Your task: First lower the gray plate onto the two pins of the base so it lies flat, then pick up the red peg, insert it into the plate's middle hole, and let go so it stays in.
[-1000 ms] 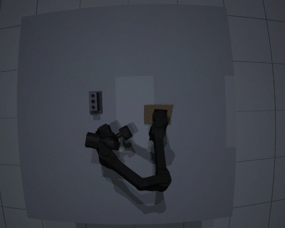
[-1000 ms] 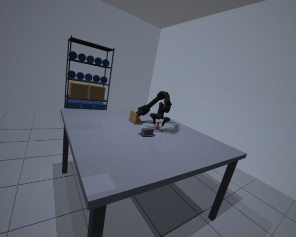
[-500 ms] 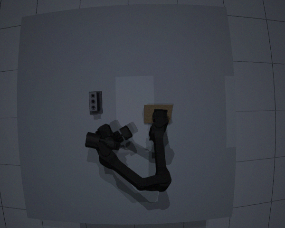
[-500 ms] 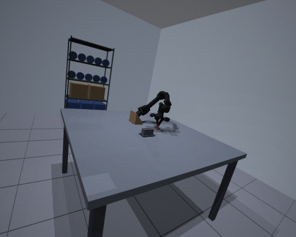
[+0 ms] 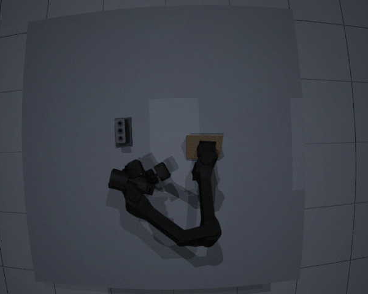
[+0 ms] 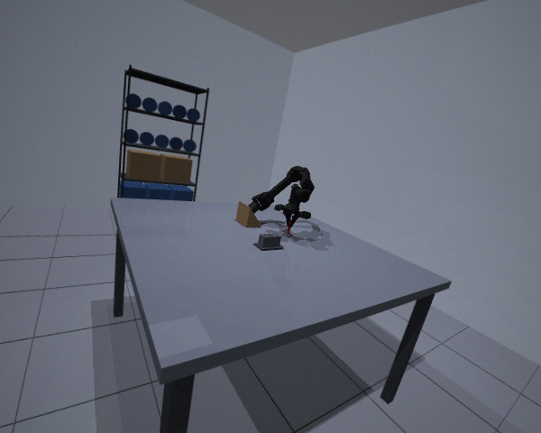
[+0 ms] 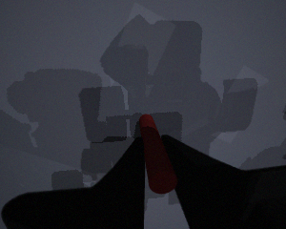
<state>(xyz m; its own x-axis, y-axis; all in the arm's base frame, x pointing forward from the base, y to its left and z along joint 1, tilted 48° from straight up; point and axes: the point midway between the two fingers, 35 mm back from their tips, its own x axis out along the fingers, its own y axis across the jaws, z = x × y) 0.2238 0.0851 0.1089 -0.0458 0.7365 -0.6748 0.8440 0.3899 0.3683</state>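
My gripper tip is now 120 mm short of the gray plate, 180 mm to the left of it and 10 mm above it. From my gripper tip the other things lie so: dark base: 120 mm ahead, 180 mm to the right, 50 mm below; then red peg: right at my gripper tip.
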